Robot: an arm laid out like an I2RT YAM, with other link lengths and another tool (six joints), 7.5 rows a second.
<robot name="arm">
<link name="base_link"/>
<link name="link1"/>
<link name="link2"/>
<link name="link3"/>
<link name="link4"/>
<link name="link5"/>
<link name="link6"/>
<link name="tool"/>
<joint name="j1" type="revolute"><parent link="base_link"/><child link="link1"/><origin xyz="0 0 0.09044" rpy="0 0 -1.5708"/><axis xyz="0 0 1"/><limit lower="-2.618" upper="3.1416"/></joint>
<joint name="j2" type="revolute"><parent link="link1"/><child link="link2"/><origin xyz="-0.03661 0.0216 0.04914" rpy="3.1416 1.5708 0"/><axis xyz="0 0 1"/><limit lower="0" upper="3.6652"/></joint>
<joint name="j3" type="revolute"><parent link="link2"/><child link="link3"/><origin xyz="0 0.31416 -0.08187" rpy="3.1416 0 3.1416"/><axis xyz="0 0 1"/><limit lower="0" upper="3.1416"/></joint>
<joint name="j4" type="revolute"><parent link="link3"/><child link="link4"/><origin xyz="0.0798 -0.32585 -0.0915"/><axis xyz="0 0 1"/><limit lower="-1.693" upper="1.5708"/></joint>
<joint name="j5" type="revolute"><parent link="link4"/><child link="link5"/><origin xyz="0.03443 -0.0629 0.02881" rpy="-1.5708 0 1.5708"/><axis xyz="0 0 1"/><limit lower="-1.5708" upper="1.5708"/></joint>
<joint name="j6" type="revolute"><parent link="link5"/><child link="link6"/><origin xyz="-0.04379 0 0.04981" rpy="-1.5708 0 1.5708"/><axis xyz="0 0 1"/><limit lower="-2.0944" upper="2.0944"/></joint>
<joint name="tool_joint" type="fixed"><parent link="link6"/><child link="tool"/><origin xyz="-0.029 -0.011 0.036" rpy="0.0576 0 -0.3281"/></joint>
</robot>
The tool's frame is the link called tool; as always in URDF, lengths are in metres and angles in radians.
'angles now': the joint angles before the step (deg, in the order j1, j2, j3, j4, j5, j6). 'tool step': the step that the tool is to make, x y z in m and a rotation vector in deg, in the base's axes. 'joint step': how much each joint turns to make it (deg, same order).
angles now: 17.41, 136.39, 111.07, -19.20, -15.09, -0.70
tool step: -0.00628, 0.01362, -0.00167, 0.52, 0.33, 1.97
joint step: 1.16, -0.22, -0.60, 0.19, -0.99, -0.15
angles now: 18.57, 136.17, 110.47, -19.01, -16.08, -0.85
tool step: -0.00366, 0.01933, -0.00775, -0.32, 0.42, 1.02
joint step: 1.75, 1.28, 0.93, -0.04, 0.63, 0.42
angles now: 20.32, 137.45, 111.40, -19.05, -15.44, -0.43
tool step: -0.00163, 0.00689, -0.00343, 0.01, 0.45, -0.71
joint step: 0.70, 0.54, 0.40, 0.02, 0.87, 1.15
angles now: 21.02, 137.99, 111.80, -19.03, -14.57, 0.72
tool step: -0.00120, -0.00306, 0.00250, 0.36, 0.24, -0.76
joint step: -0.21, -0.59, -0.56, 0.05, 0.09, 0.71
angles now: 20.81, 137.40, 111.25, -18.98, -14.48, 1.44
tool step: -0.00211, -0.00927, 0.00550, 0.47, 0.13, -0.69
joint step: -0.74, -1.45, -1.50, 0.18, -0.38, 0.32
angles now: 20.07, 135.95, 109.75, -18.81, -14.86, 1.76
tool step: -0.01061, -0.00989, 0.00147, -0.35, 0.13, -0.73
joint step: -0.45, -2.76, -4.31, 1.31, 0.40, 0.00
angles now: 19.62, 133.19, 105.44, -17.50, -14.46, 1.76
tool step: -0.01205, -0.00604, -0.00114, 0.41, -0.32, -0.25
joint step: -0.17, -2.75, -4.84, 2.60, -0.14, 0.26
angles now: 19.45, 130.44, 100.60, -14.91, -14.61, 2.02
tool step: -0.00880, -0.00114, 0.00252, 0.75, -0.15, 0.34
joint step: 0.08, -1.94, -2.79, 1.32, -0.65, 0.29
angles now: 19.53, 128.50, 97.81, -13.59, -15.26, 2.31
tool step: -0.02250, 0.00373, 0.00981, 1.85, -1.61, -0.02
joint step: 1.01, -4.85, -6.52, 4.25, -0.06, 1.62
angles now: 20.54, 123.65, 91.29, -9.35, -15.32, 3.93
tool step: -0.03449, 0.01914, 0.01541, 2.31, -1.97, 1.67
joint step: 2.93, -5.95, -7.00, 4.26, 0.06, 1.95
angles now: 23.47, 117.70, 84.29, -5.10, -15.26, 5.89
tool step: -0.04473, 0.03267, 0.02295, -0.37, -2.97, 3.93
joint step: 5.26, -6.23, -5.45, 1.60, 2.05, -0.51
